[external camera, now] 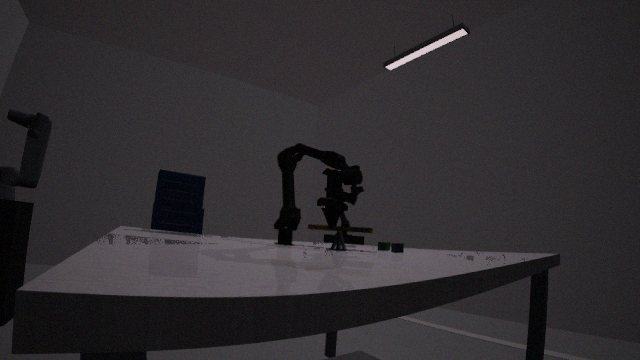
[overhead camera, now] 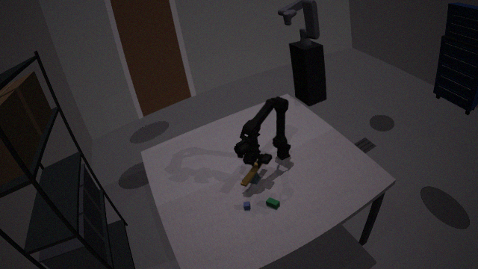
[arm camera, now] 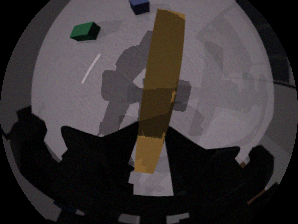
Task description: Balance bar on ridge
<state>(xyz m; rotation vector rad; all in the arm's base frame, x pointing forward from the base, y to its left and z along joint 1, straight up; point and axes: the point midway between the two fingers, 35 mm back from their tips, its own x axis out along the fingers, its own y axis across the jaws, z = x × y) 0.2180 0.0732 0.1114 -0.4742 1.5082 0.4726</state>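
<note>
My gripper tip is 20 mm short of the yellow bar and 20 mm to the right of it. Also, from my gripper tip: blue cube (160 mm ahead, 180 mm to the left, 60 mm below); then green block (30 mm ahead, 250 mm to the left, 60 mm below).
</note>
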